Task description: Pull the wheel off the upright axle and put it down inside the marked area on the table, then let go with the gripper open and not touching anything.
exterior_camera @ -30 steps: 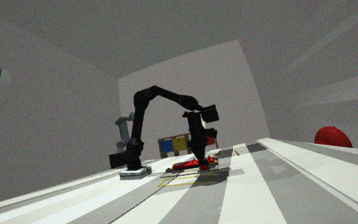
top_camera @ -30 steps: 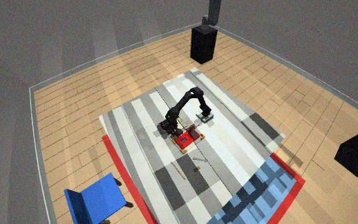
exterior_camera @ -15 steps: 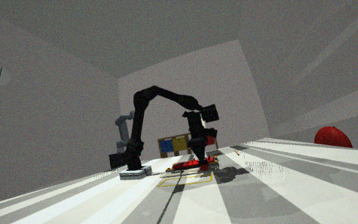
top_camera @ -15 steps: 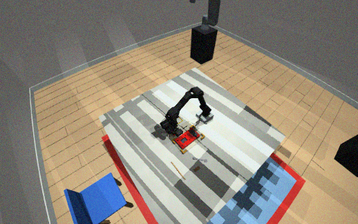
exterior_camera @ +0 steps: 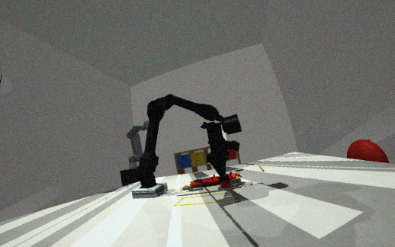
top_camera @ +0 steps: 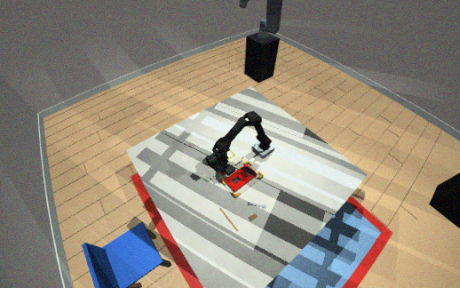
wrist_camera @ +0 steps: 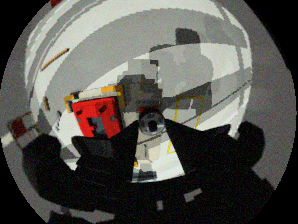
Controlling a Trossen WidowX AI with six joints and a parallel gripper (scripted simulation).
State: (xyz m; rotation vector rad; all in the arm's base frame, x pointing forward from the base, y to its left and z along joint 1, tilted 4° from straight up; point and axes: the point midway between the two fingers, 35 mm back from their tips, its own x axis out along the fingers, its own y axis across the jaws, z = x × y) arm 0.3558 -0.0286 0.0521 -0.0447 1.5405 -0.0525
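My gripper tip is now right at the dark wheel. Round my gripper tip: tan block (360 mm to the left, 50 mm ahead, 40 mm below).
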